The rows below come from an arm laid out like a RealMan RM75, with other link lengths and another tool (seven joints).
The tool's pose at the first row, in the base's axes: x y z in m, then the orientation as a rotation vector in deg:
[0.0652 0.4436 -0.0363 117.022 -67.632 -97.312]
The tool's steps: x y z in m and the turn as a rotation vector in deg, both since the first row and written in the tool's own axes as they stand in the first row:
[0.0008 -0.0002 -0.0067 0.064 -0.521 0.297]
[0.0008 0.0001 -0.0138 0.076 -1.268 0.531]
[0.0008 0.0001 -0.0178 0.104 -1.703 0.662]
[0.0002 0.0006 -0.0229 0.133 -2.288 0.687]
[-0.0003 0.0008 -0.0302 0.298 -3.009 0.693]
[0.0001 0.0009 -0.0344 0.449 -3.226 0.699]
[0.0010 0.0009 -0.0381 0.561 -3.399 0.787]
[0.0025 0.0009 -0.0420 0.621 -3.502 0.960]
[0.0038 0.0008 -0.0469 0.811 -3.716 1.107]
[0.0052 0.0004 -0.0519 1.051 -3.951 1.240]
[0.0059 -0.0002 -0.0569 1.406 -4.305 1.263]
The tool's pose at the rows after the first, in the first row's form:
[0.0713 0.4411 -0.0350 116.462 -68.106 -97.794]
[0.0776 0.4388 -0.0327 115.786 -68.540 -98.591]
[0.0813 0.4376 -0.0315 115.406 -68.810 -99.051]
[0.0857 0.4361 -0.0292 115.028 -69.038 -99.741]
[0.0922 0.4341 -0.0265 114.655 -69.440 -100.571]
[0.0959 0.4325 -0.0255 114.596 -69.676 -100.794]
[0.0993 0.4307 -0.0250 114.465 -69.922 -100.935]
[0.1028 0.4285 -0.0250 114.271 -70.161 -100.963]
[0.1073 0.4261 -0.0245 114.102 -70.554 -101.105]
[0.1120 0.4239 -0.0242 113.959 -70.996 -101.267]
[0.1167 0.4223 -0.0236 113.905 -71.512 -101.597]

